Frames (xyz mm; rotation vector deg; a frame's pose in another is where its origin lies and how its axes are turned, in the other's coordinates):
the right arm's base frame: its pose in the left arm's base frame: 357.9 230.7 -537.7 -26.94 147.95 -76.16
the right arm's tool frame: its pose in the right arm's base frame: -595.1 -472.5 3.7 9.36 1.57 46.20
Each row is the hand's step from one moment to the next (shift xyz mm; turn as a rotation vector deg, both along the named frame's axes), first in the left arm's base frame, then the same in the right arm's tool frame.
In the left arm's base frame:
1: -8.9 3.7 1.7 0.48 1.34 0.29
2: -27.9 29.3 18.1 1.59 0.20 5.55
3: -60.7 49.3 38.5 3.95 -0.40 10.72
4: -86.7 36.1 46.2 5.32 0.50 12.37
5: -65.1 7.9 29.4 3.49 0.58 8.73
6: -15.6 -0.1 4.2 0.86 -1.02 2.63
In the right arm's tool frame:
1: 6.2 -4.4 -6.2 -0.40 0.79 -1.15
2: 13.2 -12.5 -40.4 -4.70 -2.42 -2.32
3: 27.7 -34.2 -75.3 -9.85 -4.57 -3.58
4: 41.3 -61.1 -74.3 -11.84 -4.33 -4.75
5: 32.2 -52.5 -37.0 -8.13 -3.09 -3.62
6: 9.3 -11.8 -5.9 -2.43 -1.66 -0.12

